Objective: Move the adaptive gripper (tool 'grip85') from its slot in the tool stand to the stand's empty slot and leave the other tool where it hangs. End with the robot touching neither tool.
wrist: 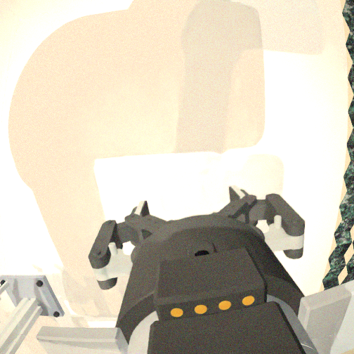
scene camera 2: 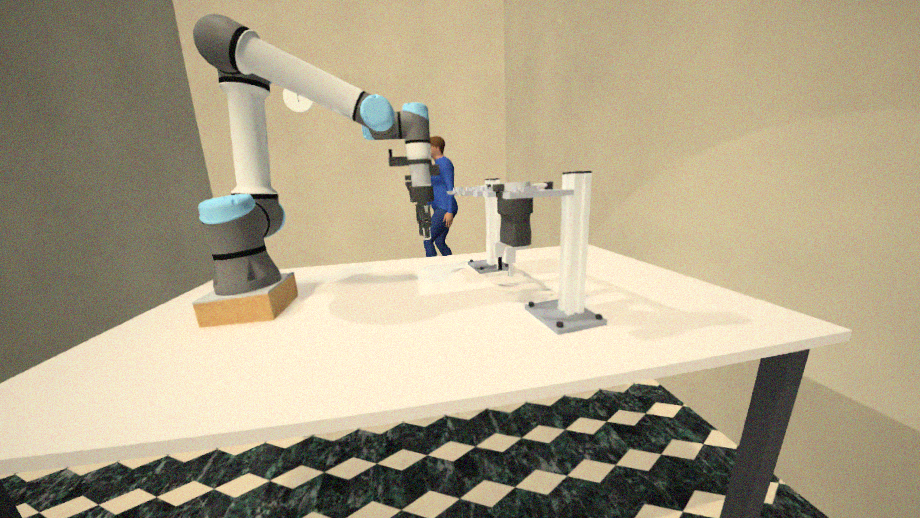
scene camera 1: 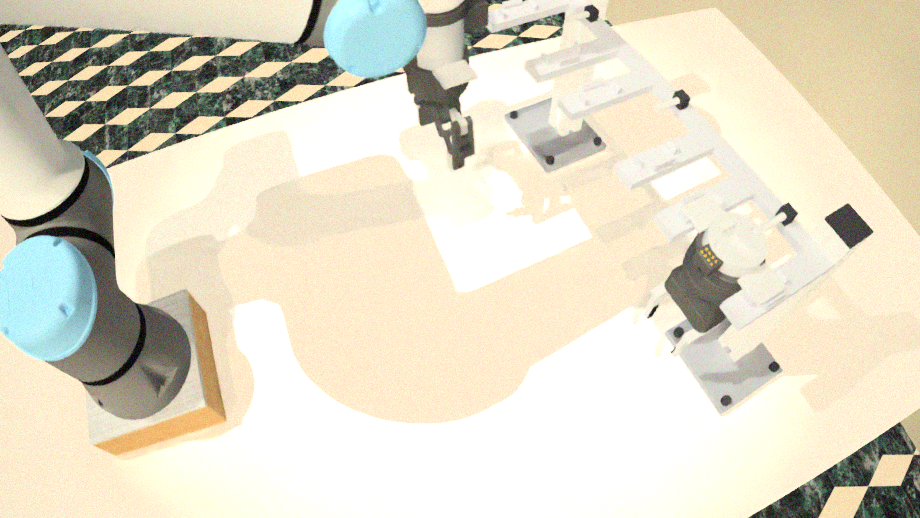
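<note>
Adaptive gripper [scene camera 1: 437, 83] visible, also at [scene camera 2: 421, 192] and [wrist: 207, 263]. Parallel gripper [scene camera 1: 728, 254] visible, likewise at [scene camera 2: 515, 230].
</note>
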